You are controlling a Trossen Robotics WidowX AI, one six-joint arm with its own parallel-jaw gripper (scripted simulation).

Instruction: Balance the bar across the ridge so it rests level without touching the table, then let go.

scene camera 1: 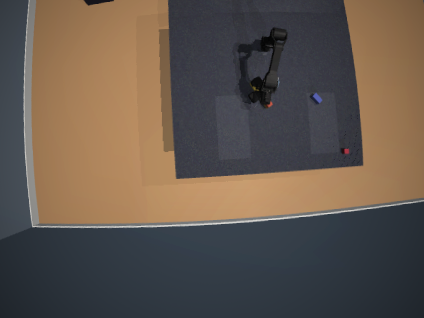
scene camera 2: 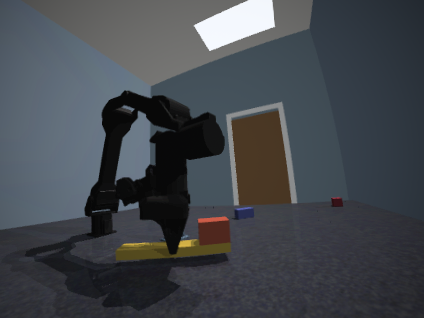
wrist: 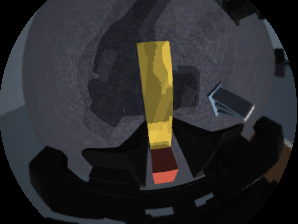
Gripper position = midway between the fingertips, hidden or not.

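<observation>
What the gripper (scene camera 2: 174, 250) is carrying is a bar (scene camera 2: 214, 233). The wrist view shows the gripper (wrist: 158, 121) as well, and the bar (wrist: 154, 57) is there with it.
</observation>
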